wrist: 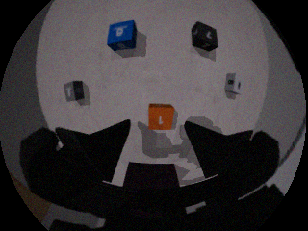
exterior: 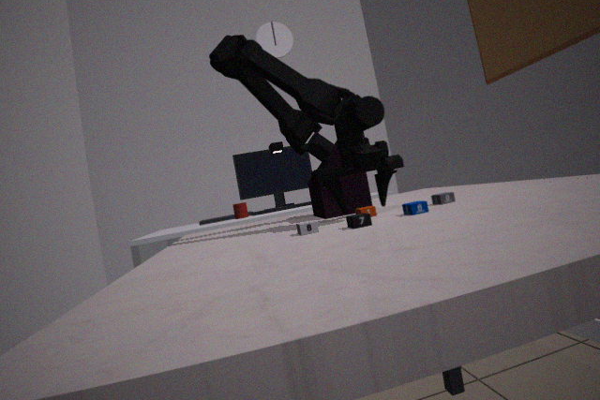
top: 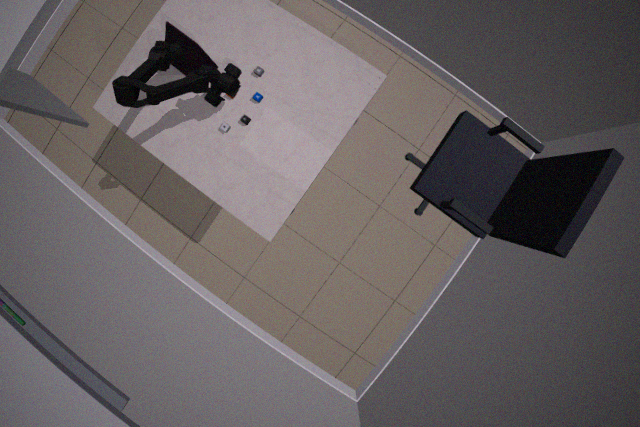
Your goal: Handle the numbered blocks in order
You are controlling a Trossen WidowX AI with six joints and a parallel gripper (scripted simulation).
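My gripper tip is now 1 cm short of the orange block. Round my gripper tip: light grey block (6 cm ahead, 15 cm to the right); then blue block (13 cm ahead, 4 cm to the left); then black block (13 cm ahead, 8 cm to the right).
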